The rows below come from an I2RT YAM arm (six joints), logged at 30 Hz.
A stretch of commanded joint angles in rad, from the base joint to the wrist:
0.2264 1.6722 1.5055 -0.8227 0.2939 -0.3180
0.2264 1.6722 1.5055 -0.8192 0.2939 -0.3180
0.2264 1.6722 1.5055 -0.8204 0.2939 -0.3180
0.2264 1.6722 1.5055 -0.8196 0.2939 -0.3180
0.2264 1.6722 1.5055 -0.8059 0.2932 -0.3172
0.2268 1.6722 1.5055 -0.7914 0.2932 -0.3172
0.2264 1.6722 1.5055 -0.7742 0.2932 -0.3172
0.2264 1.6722 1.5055 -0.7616 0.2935 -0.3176
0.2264 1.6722 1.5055 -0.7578 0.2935 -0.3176
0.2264 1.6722 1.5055 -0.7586 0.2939 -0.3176
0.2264 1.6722 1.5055 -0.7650 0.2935 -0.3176
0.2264 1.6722 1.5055 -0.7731 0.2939 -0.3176
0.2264 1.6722 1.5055 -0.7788 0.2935 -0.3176
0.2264 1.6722 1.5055 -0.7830 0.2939 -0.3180
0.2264 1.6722 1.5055 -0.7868 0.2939 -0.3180
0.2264 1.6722 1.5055 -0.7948 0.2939 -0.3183
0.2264 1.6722 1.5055 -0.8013 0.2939 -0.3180
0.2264 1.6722 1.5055 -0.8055 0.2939 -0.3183
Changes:
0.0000 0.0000 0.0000 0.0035 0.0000 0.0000
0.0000 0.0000 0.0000 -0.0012 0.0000 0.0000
0.0000 0.0000 0.0000 0.0008 0.0000 0.0000
0.0000 0.0000 0.0000 0.0137 -0.0007 0.0008
0.0004 0.0000 0.0000 0.0145 0.0000 0.0000
-0.0004 0.0000 0.0000 0.0172 0.0000 0.0000
0.0000 0.0000 0.0000 0.0126 0.0003 -0.0004
0.0000 0.0000 0.0000 0.0038 0.0000 0.0000
0.0000 0.0000 0.0000 -0.0008 0.0004 0.0000
0.0000 0.0000 0.0000 -0.0064 -0.0004 0.0000
0.0000 0.0000 0.0000 -0.0081 0.0004 0.0000
0.0000 0.0000 0.0000 -0.0057 -0.0004 0.0000
0.0000 0.0000 0.0000 -0.0042 0.0004 -0.0004
0.0000 0.0000 0.0000 -0.0038 0.0000 0.0000
0.0000 0.0000 0.0000 -0.0080 0.0000 -0.0003
0.0000 0.0000 0.0000 -0.0065 0.0000 0.0003
0.0000 0.0000 0.0000 -0.0042 0.0000 -0.0003

